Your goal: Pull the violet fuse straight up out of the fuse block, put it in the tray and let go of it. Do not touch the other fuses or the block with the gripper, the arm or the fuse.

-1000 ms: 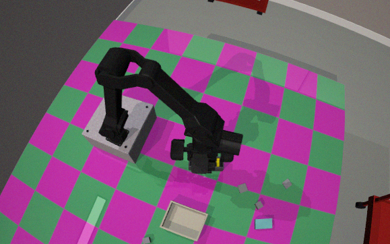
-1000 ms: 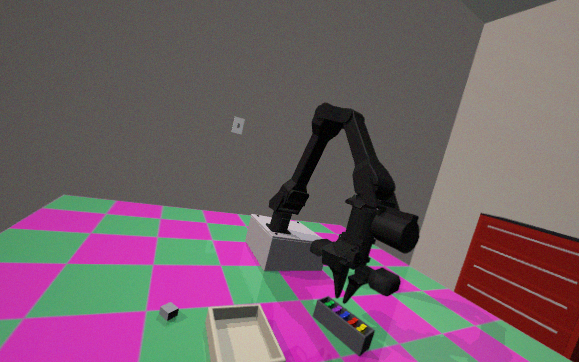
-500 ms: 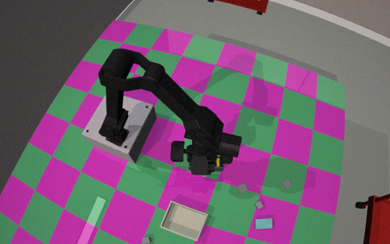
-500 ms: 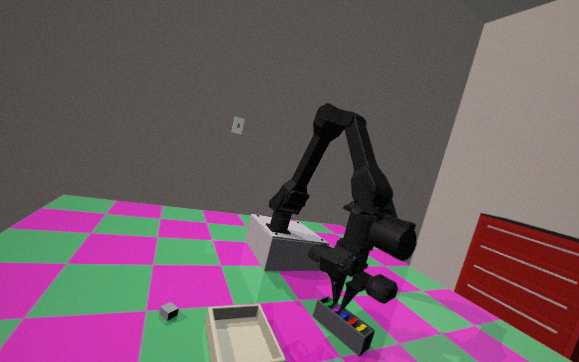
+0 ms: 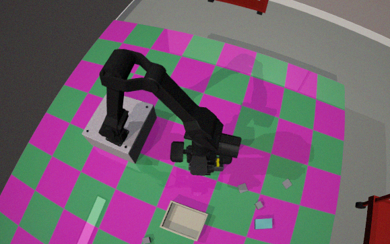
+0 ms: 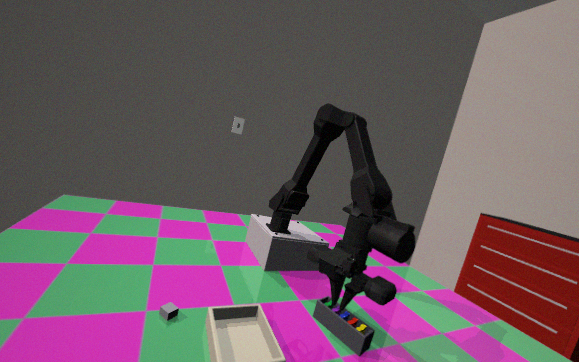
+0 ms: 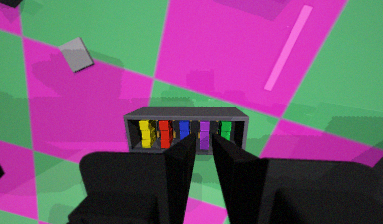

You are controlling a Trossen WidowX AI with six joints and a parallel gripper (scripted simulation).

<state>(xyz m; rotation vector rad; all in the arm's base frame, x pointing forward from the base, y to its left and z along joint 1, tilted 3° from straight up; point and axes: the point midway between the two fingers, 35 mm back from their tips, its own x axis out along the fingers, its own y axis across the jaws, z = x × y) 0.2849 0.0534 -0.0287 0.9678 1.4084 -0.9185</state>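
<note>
Right now my gripper tip is 20 mm above the violet fuse. The rest, counted from my gripper tip: red fuse: 40 mm ahead, 10 mm to the left, 20 mm below; then green fuse: 20 mm behind, 10 mm to the right, 20 mm below; then blue fuse: 20 mm ahead, 10 mm to the left, 20 mm below.
</note>
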